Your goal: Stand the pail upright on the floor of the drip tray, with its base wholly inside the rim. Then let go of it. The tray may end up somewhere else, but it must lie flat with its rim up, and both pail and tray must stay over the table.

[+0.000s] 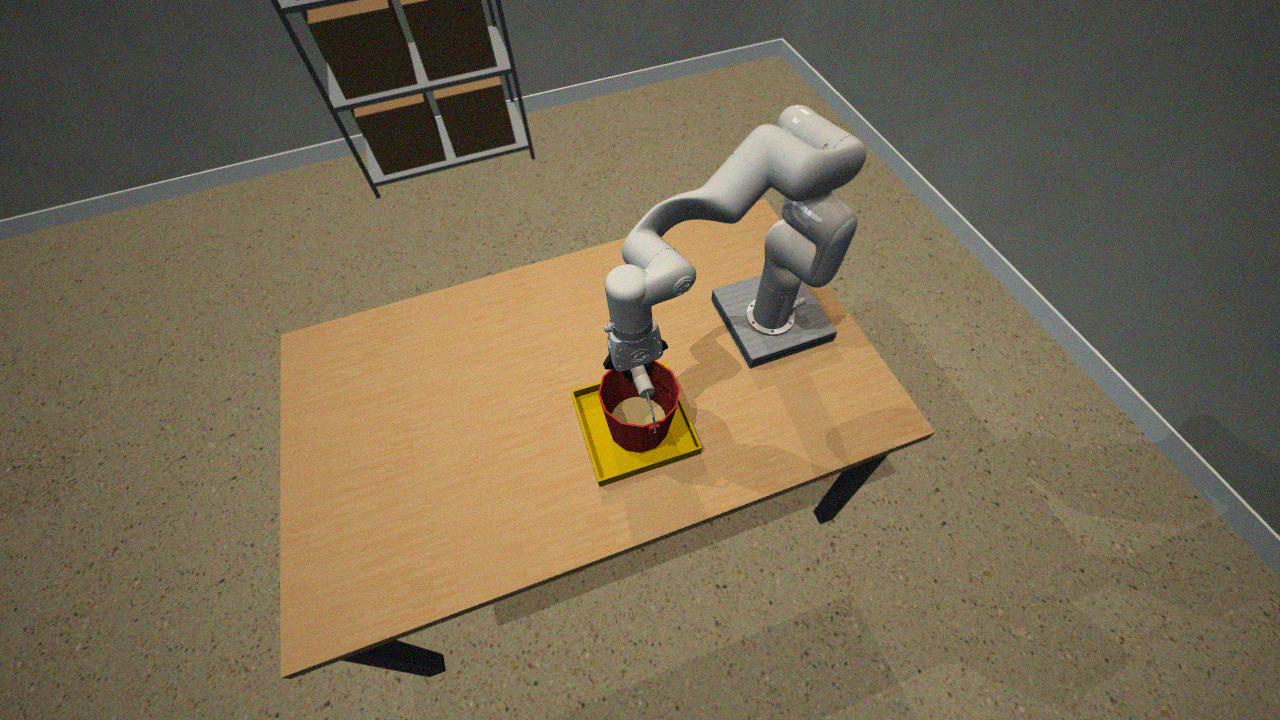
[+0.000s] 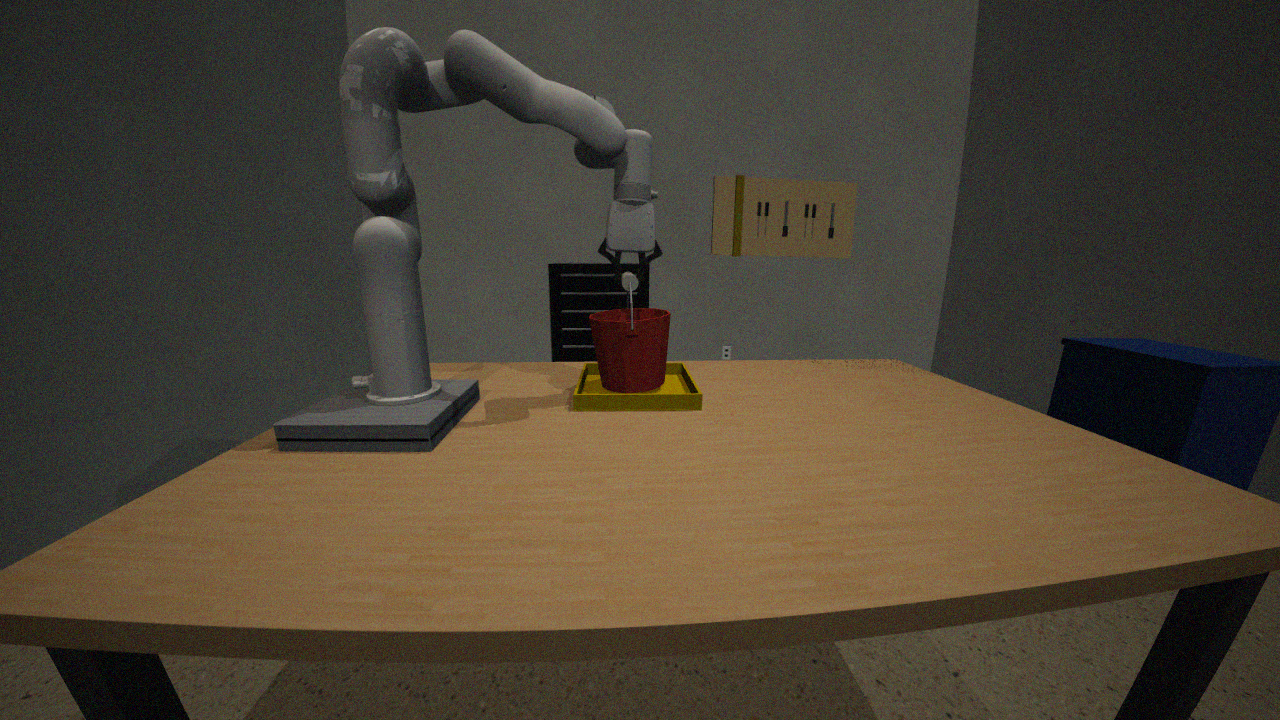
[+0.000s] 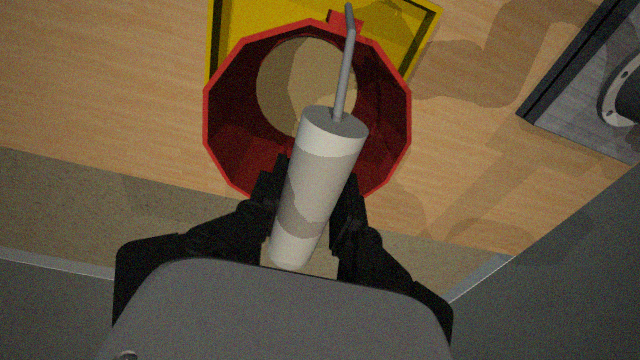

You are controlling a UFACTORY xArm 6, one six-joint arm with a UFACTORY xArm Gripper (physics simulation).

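Frame: origin at the arm's base, x ahead, y left, z up, level; centimetres.
Where they show: gripper, between the fingertips: (image 1: 638, 373) (image 2: 628, 286) (image 3: 311, 181); arm's base, origin of its link: (image 1: 770, 316) (image 2: 405, 394).
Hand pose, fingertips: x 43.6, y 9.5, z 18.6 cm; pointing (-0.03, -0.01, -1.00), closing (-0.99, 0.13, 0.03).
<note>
Things, the pixels of their centre, and the offset from my fingertips. "spot": a spot on its surface instead. Level surfaces: height alone.
- yellow drip tray, middle of its body: (image 3: 305, 76) (image 2: 636, 383) (image 1: 634, 421) dx +1.6, dy -0.6, dz -21.4 cm
- pail's handle, a spot on its surface: (image 3: 317, 175) (image 2: 631, 274) spot: dx +0.0, dy -2.5, dz +2.7 cm
- wooden table, height of its surface: dz -23.1 cm
The red pail (image 1: 640, 437) (image 2: 631, 353) (image 3: 232, 145) stands upright, with its base low inside the rim of the yellow drip tray (image 1: 592, 434) (image 2: 637, 402) (image 3: 250, 15). Whether the base touches the tray floor all round is too fine to tell. The tray lies flat on the table, rim up. My gripper (image 1: 640, 379) (image 2: 630, 280) (image 3: 311, 181) is above the pail, pointing down, shut on the white cylindrical grip of the pail's handle (image 1: 643, 383) (image 2: 630, 281) (image 3: 317, 175). The handle's grey wire runs down to the pail's rim. Part of the tray is hidden behind the pail.
The wooden table (image 1: 402, 447) (image 2: 716, 501) (image 3: 100, 90) carries the tray. The grey robot base plate (image 1: 733, 326) (image 2: 358, 434) (image 3: 565, 115) is beside it. A shelf rack (image 1: 420, 87) stands on the floor beyond the table. A blue cabinet (image 2: 1154, 394) stands off the table's right side.
</note>
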